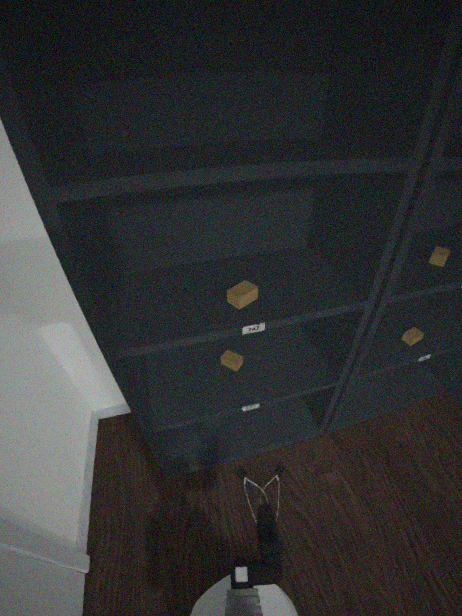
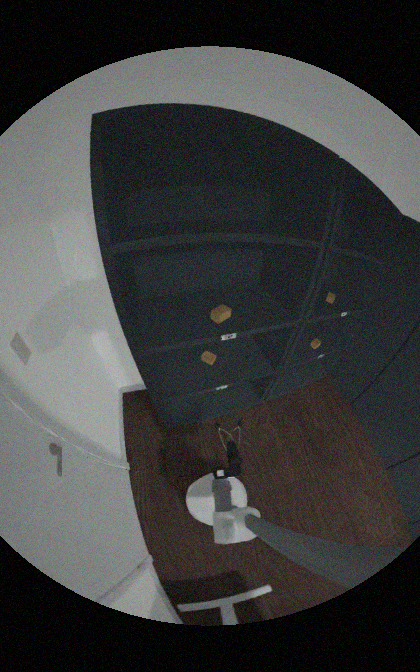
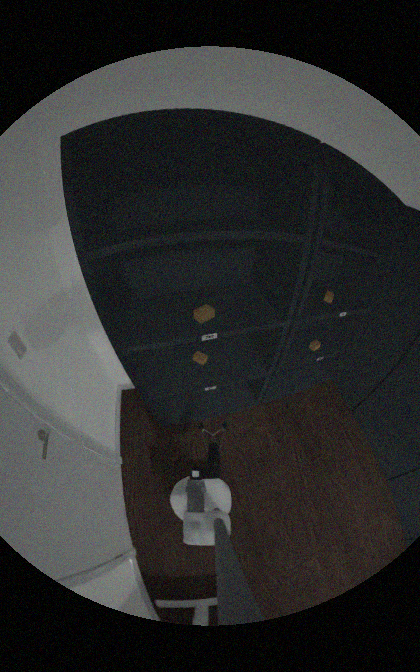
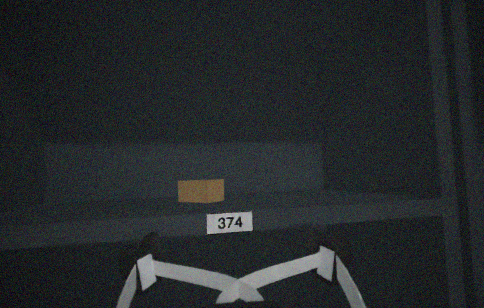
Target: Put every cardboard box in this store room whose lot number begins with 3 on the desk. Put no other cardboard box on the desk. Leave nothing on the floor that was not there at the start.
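Places are measured from the robot's base along level axes (x ahead, y left, z up), in centimetres.
Pixels of known places: gripper, fingertip midpoint: (image 1: 259, 464) (image 4: 236, 248).
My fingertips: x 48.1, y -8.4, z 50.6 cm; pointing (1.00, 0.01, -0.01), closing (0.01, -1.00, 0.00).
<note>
Behind a point stands the place of what it marks.
A cardboard box (image 1: 232, 360) {x 93.4, y -0.7, z 55.6 cm} (image 2: 208, 358) (image 3: 200, 358) (image 4: 201, 191) {x 91.7, y -1.0, z 53.1 cm} sits on a lower shelf of the dark shelf unit; the label (image 4: 229, 222) {x 72.3, y -7.4, z 49.0 cm} on the shelf edge below it reads 374. A larger-looking cardboard box (image 1: 242, 294) {x 81.9, y -4.7, z 101.4 cm} (image 2: 221, 314) (image 3: 204, 313) sits one shelf higher, above a label (image 1: 253, 328) {x 72.3, y -7.5, z 94.9 cm} reading 747. In the right bay are an upper box (image 1: 439, 256) {x 105.0, y -91.2, z 100.6 cm} (image 2: 330, 298) (image 3: 328, 296) and a lower box (image 1: 412, 336) {x 102.0, y -94.8, z 55.7 cm} (image 2: 315, 343) (image 3: 314, 345); their labels are unreadable. My gripper (image 1: 260, 470) {x 48.1, y -8.4, z 50.6 cm} (image 2: 228, 425) (image 3: 213, 425) (image 4: 236, 248) {x 48.1, y -8.4, z 50.6 cm} is open and empty, in front of the 374 shelf. The desk cannot be made out.
The shelf unit (image 1: 372, 300) {x 82.0, y -50.6, z 96.3 cm} (image 2: 312, 285) (image 3: 296, 290) has a double upright between its bays. A white wall (image 1: 45, 440) {x 60.6, y 79.3, z 46.7 cm} stands close on the left, with a door handle (image 2: 59, 460) (image 3: 45, 445) farther back. A white T-shaped bar (image 2: 225, 599) lies behind my base.
</note>
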